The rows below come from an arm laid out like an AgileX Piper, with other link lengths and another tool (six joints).
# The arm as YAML. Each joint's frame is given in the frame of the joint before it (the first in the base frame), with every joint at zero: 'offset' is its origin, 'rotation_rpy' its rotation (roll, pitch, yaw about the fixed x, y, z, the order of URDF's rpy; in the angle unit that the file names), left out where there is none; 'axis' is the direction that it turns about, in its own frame. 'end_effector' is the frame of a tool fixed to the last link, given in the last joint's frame.
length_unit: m
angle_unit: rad
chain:
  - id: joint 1
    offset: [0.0, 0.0, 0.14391]
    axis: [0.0, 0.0, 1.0]
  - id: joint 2
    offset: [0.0, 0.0, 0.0]
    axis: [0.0, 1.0, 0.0]
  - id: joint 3
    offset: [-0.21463, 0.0, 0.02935]
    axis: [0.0, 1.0, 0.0]
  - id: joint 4
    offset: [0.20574, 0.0, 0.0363]
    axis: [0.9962, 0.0, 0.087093]
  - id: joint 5
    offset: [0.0, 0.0, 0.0]
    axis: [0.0, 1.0, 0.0]
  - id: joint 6
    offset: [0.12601, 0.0, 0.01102]
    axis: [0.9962, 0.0, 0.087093]
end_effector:
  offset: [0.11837, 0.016, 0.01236]
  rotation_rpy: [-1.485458, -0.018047, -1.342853]
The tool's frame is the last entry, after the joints.
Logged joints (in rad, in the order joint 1, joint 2, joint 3, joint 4, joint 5, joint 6), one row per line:
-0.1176 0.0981 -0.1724 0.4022 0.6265 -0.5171
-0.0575 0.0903 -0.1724 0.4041 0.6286 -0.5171
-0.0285 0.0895 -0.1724 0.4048 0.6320 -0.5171
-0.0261 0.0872 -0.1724 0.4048 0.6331 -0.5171
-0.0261 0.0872 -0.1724 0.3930 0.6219 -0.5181
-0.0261 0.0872 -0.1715 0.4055 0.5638 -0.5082
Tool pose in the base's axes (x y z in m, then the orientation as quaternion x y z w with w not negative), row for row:
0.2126 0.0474 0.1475 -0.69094 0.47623 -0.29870 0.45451
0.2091 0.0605 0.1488 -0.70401 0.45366 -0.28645 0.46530
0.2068 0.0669 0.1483 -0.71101 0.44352 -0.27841 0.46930
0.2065 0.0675 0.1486 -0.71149 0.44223 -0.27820 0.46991
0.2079 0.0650 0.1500 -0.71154 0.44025 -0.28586 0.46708
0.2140 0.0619 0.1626 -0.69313 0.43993 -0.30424 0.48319
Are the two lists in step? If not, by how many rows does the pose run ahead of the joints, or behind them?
They are in step.
